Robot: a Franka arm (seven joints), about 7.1 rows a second.
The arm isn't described. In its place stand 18 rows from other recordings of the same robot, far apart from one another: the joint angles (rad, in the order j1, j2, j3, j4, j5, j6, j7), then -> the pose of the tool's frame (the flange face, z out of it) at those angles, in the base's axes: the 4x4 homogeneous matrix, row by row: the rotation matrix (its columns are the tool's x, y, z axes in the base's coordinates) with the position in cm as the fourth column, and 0 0 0 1 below.
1.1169, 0.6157, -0.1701, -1.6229, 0.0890, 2.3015, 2.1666 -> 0.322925, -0.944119, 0.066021, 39.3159; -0.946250, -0.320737, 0.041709, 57.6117; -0.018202, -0.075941, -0.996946, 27.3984; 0, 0, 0, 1
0.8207, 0.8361, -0.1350, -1.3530, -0.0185, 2.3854, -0.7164 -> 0.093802, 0.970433, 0.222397, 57.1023; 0.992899, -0.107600, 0.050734, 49.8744; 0.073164, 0.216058, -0.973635, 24.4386; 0, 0, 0, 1
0.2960, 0.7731, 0.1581, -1.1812, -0.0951, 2.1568, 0.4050 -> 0.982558, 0.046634, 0.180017, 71.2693; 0.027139, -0.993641, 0.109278, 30.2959; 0.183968, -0.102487, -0.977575, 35.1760; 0, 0, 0, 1
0.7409, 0.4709, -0.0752, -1.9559, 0.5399, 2.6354, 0.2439 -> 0.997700, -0.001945, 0.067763, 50.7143; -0.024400, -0.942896, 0.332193, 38.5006; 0.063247, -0.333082, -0.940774, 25.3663; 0, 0, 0, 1
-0.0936, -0.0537, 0.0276, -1.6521, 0.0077, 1.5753, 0.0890 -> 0.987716, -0.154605, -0.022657, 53.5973; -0.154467, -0.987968, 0.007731, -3.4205; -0.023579, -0.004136, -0.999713, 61.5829; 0, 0, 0, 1
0.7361, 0.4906, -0.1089, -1.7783, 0.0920, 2.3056, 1.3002 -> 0.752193, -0.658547, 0.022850, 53.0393; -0.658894, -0.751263, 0.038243, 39.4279; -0.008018, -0.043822, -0.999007, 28.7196; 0, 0, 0, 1
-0.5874, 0.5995, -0.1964, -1.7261, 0.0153, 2.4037, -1.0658 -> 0.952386, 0.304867, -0.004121, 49.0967; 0.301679, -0.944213, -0.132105, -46.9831; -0.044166, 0.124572, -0.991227, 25.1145; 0, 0, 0, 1
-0.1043, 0.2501, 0.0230, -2.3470, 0.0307, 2.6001, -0.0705 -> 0.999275, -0.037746, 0.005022, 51.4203; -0.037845, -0.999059, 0.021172, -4.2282; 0.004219, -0.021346, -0.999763, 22.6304; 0, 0, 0, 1
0.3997, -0.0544, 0.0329, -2.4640, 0.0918, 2.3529, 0.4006 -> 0.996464, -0.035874, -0.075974, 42.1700; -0.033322, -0.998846, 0.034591, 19.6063; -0.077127, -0.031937, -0.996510, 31.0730; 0, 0, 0, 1
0.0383, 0.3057, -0.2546, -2.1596, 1.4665, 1.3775, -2.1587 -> 0.308978, 0.951065, 0.002882, 52.3553; -0.010194, 0.000282, 0.999948, 1.2644; 0.951015, -0.308991, 0.009783, 29.8024; 0, 0, 0, 1
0.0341, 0.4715, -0.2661, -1.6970, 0.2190, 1.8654, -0.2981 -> 0.968267, -0.035184, -0.247428, 62.4012; 0.001725, -0.989076, 0.147395, -11.4881; -0.249911, -0.143144, -0.957629, 30.9537; 0, 0, 0, 1
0.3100, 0.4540, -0.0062, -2.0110, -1.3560, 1.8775, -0.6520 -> -0.058560, 0.949359, 0.308687, 57.3323; 0.360288, 0.308476, -0.880361, 10.2592; -0.931001, 0.059662, -0.360107, 23.2591; 0, 0, 0, 1
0.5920, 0.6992, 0.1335, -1.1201, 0.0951, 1.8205, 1.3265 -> 0.783339, -0.612116, -0.108138, 57.2890; -0.597548, -0.789472, 0.140251, 47.9276; -0.171222, -0.045246, -0.984193, 40.4431; 0, 0, 0, 1
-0.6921, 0.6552, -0.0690, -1.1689, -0.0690, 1.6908, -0.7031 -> 0.984696, -0.033943, -0.170944, 52.8269; -0.032986, -0.999420, 0.008436, -49.4163; -0.171131, -0.002668, -0.985245, 40.0456; 0, 0, 0, 1
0.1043, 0.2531, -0.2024, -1.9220, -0.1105, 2.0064, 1.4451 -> 0.095001, -0.980345, -0.172909, 58.7769; -0.988352, -0.072144, -0.133995, -5.9835; 0.118887, 0.183625, -0.975781, 35.1260; 0, 0, 0, 1
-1.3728, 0.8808, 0.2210, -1.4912, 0.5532, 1.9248, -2.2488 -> 0.544981, 0.687952, 0.479288, 28.8031; 0.463684, -0.723559, 0.511331, -60.4247; 0.698564, -0.056428, -0.713319, 14.1991; 0, 0, 0, 1
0.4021, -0.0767, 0.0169, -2.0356, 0.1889, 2.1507, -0.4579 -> 0.690844, 0.713656, 0.115884, 50.0809; 0.682260, -0.696531, 0.222183, 23.1738; 0.239280, -0.074431, -0.968094, 49.7839; 0, 0, 0, 1
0.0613, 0.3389, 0.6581, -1.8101, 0.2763, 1.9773, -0.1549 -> 0.730869, 0.586644, -0.348826, 47.1477; 0.678983, -0.676898, 0.284239, 39.8230; -0.069373, -0.444588, -0.893045, 38.8188; 0, 0, 0, 1
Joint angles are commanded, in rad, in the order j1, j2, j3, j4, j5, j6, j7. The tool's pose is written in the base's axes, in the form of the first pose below.
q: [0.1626, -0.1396, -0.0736, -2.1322, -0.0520, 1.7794, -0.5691]
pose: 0.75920, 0.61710, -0.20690, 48.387; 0.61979, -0.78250, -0.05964, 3.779; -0.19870, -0.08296, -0.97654, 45.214; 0, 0, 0, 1
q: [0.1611, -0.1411, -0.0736, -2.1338, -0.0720, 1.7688, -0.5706]
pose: 0.75255, 0.62239, -0.21517, 48.232; 0.62165, -0.77922, -0.07974, 3.511; -0.21730, -0.07375, -0.97332, 45.157; 0, 0, 0, 1
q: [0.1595, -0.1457, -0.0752, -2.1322, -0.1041, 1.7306, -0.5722]
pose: 0.74016, 0.62714, -0.24261, 47.785; 0.62046, -0.77603, -0.11311, 2.990; -0.25921, -0.06681, -0.96351, 45.239; 0, 0, 0, 1
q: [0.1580, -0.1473, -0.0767, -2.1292, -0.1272, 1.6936, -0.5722]
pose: 0.73007, 0.62729, -0.27113, 47.401; 0.61551, -0.77597, -0.13790, 2.552; -0.29689, -0.06620, -0.95261, 45.261; 0, 0, 0, 1
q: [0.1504, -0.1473, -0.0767, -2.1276, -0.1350, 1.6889, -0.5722]
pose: 0.73241, 0.62323, -0.27416, 47.402; 0.60956, -0.77959, -0.14378, 2.110; -0.30334, -0.06181, -0.95088, 45.315; 0, 0, 0, 1
